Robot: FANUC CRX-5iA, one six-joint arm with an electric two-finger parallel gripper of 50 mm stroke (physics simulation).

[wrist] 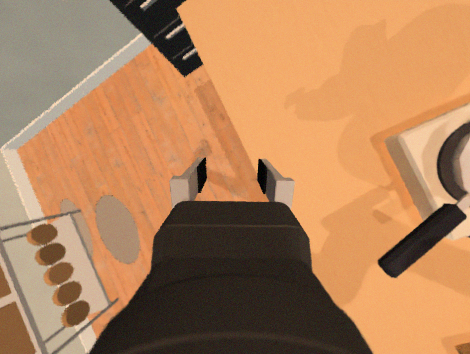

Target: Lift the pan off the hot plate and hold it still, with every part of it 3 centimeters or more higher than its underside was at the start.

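Places are measured from the arm's base along level axes (x ahead, y left, z up), in millimetres.
Where they show: gripper, fingertip midpoint: (232,169).
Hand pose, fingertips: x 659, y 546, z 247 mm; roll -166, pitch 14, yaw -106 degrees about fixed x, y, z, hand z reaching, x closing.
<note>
After its pixels a point has its place.
The pan (449,162) @(x 572, y 183, z 1 mm) shows in part at the right edge of the wrist view, with a dark round rim and a black handle (422,241) @(x 465, y 301, z 70 mm) that points down and to the left. The pan is over the pale hot plate (411,145) @(x 621, y 230, z -7 mm), which is cut off by the right edge. My gripper (232,169) @(x 659, y 546, z 247 mm) is open, with nothing between its fingers. It is to the left of the pan and its handle, well apart from them, above the table's edge. The far side of the pan is out of view.
The orange table top (280,55) @(x 929, y 414, z -70 mm) fills the right side. A black cabinet (175,40) with light handles is at the top. A rack (96,265) with several brown round things is at the lower left, on the wooden floor (100,145). Part of a brown object (464,348) @(x 131, y 193, z -60 mm) shows at the lower right corner.
</note>
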